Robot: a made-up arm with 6 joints. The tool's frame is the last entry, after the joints. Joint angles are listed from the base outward. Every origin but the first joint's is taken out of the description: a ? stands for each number. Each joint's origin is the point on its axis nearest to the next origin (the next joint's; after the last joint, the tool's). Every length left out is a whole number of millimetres.
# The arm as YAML. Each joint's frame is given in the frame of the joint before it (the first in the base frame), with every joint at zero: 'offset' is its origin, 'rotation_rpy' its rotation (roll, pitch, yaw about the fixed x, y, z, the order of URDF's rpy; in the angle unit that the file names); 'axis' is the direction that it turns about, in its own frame. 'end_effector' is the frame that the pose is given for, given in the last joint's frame.
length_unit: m
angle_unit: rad
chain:
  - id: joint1
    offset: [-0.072, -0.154, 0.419]
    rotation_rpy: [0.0, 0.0, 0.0]
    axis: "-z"
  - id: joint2
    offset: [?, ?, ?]
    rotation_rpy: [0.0, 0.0, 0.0]
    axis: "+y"
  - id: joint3
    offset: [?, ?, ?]
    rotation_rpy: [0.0, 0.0, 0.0]
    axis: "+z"
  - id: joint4
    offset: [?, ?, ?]
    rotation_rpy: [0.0, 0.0, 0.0]
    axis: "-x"
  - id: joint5
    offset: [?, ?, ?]
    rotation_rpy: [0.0, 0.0, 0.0]
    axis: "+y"
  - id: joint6
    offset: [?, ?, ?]
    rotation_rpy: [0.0, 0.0, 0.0]
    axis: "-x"
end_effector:
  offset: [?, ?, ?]
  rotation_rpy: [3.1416, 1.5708, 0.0]
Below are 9 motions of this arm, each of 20 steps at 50 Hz.
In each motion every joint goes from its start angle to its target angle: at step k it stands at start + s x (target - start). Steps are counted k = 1, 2, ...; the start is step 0. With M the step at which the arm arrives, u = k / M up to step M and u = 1 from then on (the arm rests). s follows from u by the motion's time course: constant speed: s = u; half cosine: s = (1 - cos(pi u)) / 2; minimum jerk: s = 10 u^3 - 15 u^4 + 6 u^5.
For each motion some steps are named. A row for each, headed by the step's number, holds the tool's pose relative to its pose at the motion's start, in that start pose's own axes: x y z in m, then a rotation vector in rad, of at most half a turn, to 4 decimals.
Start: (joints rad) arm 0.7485 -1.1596 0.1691 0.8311 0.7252 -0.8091
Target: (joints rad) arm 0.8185 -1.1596 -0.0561 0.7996 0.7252 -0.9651
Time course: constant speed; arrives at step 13
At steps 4, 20:
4: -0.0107 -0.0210 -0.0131 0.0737 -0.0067 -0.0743
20: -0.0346 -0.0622 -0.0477 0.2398 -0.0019 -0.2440

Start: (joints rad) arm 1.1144 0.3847 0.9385 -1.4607 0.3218 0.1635
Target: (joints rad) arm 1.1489 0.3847 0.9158 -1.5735 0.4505 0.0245
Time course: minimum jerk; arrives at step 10
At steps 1, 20:
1: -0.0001 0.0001 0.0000 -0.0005 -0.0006 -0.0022
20: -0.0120 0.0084 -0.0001 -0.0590 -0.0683 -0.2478

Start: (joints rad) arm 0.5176 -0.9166 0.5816 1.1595 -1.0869 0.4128
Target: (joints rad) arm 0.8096 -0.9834 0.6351 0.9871 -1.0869 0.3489
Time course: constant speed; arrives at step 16
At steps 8, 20:
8: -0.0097 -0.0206 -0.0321 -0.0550 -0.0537 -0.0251
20: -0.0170 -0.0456 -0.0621 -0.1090 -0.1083 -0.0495

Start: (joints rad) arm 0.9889 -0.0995 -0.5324 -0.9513 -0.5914 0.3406
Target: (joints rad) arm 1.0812 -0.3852 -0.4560 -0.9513 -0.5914 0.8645
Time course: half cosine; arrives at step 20
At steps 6, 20:
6: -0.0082 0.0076 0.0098 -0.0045 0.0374 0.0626
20: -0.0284 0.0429 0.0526 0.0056 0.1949 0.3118

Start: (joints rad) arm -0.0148 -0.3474 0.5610 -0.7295 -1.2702 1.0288
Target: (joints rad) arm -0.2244 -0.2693 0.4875 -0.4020 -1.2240 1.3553
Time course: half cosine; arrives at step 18
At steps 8, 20:
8: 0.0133 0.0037 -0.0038 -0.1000 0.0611 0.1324
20: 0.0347 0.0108 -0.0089 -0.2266 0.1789 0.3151

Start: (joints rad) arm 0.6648 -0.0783 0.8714 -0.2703 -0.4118 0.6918
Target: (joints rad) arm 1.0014 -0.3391 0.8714 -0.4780 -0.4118 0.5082
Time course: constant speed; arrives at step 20
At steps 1, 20:
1: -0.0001 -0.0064 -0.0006 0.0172 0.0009 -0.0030
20: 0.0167 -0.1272 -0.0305 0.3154 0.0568 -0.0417

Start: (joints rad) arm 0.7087 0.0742 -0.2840 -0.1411 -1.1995 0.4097
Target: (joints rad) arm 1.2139 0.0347 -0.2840 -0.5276 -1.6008 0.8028
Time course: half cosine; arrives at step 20
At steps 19, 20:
19: 0.0648 0.0205 -0.0842 0.7491 0.1991 0.7664
20: 0.0651 0.0209 -0.0846 0.7539 0.2002 0.7714

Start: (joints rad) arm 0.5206 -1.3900 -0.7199 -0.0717 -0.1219 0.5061
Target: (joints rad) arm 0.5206 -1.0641 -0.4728 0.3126 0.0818 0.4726
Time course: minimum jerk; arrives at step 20
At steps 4, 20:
4: 0.0041 -0.0034 0.0027 -0.0282 -0.0152 0.0309
20: 0.0643 -0.0210 0.0527 -0.4631 -0.2497 0.5283

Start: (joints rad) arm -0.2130 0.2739 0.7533 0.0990 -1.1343 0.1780
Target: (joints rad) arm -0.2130 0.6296 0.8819 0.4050 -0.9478 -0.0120
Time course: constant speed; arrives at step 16
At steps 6, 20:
6: 0.0006 0.0267 -0.0199 -0.0689 -0.1481 -0.1171
20: 0.0069 0.0783 -0.0511 -0.1641 -0.3786 -0.3238

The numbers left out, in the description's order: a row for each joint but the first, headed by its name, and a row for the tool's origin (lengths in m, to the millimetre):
joint2: -0.038 -0.126 0.0
joint3: 0.02 0.0 0.199
joint4: -0.136 0.2 0.0
joint5: 0.0 0.054 0.055
joint6: 0.017 0.0 -0.03
tool: 0.0 0.065 0.015

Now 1 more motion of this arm.
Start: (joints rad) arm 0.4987 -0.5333 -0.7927 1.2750 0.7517 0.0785
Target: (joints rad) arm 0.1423 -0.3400 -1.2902 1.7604 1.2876 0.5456
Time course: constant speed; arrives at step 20
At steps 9, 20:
9: -0.0105 -0.0102 -0.0248 0.0583 -0.3603 0.4365
20: -0.0256 -0.0227 -0.0338 0.1482 -0.8095 0.9369

